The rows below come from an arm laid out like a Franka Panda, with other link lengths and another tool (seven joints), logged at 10 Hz.
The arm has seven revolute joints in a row. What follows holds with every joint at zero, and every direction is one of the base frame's.
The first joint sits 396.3 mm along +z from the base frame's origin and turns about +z.
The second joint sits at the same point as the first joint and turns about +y.
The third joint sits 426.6 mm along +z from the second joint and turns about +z.
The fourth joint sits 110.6 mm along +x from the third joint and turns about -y.
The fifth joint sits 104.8 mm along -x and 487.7 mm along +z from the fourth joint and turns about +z.
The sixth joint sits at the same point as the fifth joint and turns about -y.
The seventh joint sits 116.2 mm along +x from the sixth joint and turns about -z.
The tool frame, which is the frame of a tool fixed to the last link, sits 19 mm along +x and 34 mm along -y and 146.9 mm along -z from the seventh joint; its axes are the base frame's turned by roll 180, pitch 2.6 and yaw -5.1 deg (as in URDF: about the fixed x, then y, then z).
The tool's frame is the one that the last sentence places.
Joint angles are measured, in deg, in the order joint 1, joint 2, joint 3, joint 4, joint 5, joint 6, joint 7. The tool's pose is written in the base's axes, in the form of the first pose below.
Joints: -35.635, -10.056, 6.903, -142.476, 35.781, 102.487, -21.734
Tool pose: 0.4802, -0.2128, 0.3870; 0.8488, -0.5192, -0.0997; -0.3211, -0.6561, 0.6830; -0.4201, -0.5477, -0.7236
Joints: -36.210, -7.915, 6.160, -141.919, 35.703, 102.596, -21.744
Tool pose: 0.4787, -0.2259, 0.3726; 0.8328, -0.5447, -0.0986; -0.3328, -0.6351, 0.6970; -0.4423, -0.5477, -0.7102
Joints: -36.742, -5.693, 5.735, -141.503, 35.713, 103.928, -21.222
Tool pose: 0.4788, -0.2389, 0.3564; 0.8129, -0.5755, -0.0893; -0.3589, -0.6159, 0.7013; -0.4586, -0.5381, -0.7072
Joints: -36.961, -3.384, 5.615, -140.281, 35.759, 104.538, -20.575
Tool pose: 0.4854, -0.2478, 0.3452; 0.7985, -0.5956, -0.0876; -0.3718, -0.6023, 0.7064; -0.4735, -0.5315, -0.7024
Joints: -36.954, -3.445, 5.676, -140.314, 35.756, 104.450, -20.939
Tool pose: 0.4856, -0.2468, 0.3454; 0.8027, -0.5896, -0.0893; -0.3661, -0.6055, 0.7066; -0.4707, -0.5345, -0.7020
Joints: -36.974, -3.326, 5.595, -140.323, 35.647, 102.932, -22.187
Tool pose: 0.4831, -0.2429, 0.3436; 0.8118, -0.5740, -0.1075; -0.3348, -0.6083, 0.7197; -0.4784, -0.5483, -0.6859
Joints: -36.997, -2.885, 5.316, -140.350, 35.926, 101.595, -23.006
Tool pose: 0.4799, -0.2404, 0.3391; 0.8125, -0.5707, -0.1186; -0.3131, -0.5989, 0.7371; -0.4917, -0.5617, -0.6653
